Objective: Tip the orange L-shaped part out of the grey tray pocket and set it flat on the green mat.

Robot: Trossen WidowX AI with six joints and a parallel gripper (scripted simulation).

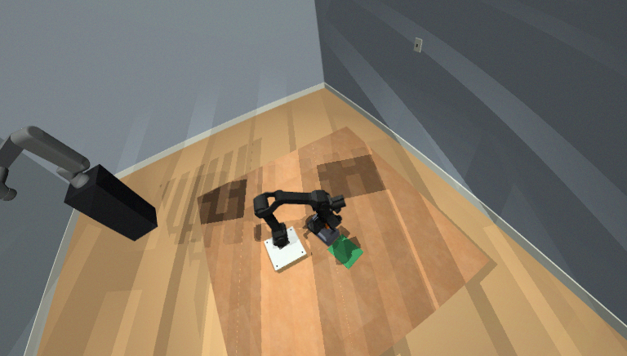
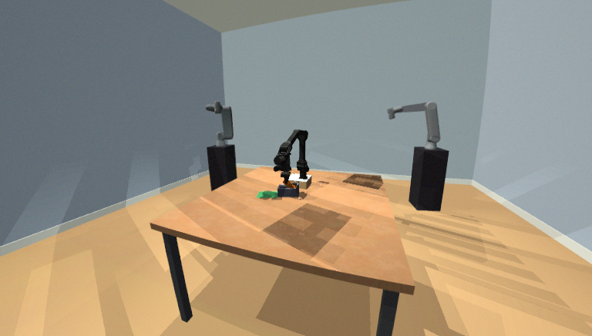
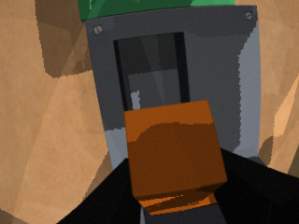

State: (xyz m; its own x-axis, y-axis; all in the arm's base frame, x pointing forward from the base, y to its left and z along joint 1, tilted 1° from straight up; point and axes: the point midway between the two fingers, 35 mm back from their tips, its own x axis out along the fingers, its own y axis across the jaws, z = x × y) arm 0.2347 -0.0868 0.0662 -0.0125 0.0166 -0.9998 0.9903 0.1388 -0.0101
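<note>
Now: gripper tip 10 mm short of the green mat, 140 mm to the left of it and 110 mm above it. The rest, counted from my gripper tip: orange l-shaped part (20 mm behind, 30 mm to the left, 30 mm below).
</note>
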